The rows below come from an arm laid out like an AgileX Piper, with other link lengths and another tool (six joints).
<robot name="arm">
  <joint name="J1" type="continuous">
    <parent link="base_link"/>
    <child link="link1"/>
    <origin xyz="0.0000 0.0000 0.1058"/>
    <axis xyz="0 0 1"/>
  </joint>
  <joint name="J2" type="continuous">
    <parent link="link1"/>
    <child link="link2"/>
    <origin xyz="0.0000 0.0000 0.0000"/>
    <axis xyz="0 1 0"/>
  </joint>
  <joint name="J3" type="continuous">
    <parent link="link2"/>
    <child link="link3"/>
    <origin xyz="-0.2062 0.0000 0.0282"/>
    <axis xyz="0 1 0"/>
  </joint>
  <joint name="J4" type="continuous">
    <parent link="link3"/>
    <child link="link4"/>
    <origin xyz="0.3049 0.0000 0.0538"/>
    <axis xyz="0.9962 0 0.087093"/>
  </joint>
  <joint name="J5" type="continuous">
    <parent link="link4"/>
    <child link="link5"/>
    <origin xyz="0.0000 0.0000 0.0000"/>
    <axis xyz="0 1 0"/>
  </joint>
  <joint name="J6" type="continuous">
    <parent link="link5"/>
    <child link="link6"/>
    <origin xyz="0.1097 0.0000 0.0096"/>
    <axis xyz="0.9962 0 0.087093"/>
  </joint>
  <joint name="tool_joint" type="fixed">
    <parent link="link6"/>
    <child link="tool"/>
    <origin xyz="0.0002 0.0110 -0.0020" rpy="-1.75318 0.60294 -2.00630"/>
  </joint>
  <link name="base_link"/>
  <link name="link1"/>
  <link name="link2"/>
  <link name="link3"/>
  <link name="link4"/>
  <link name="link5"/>
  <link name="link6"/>
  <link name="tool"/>
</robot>
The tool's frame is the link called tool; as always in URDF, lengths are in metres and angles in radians. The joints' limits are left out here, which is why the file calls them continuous.
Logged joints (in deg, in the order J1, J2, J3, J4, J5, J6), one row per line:
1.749, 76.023, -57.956, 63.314, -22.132, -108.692
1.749, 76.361, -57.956, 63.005, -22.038, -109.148
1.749, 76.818, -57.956, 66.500, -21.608, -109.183
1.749, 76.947, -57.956, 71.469, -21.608, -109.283
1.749, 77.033, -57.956, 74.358, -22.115, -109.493
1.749, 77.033, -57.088, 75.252, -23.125, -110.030
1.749, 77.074, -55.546, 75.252, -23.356, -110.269
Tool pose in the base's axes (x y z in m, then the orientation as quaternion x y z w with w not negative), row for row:
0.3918, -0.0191, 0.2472, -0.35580, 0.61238, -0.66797, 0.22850
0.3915, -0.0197, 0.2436, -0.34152, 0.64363, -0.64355, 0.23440
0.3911, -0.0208, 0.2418, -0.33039, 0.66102, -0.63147, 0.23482
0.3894, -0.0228, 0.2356, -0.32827, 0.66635, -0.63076, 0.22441
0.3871, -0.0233, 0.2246, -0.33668, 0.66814, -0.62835, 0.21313
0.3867, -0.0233, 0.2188, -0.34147, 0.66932, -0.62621, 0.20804
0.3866, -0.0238, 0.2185, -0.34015, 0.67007, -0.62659, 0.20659
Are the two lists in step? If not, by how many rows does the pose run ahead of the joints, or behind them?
The pose runs 2 rows ahead of the joints: the pose in row i belongs to the joints in row i + 2.
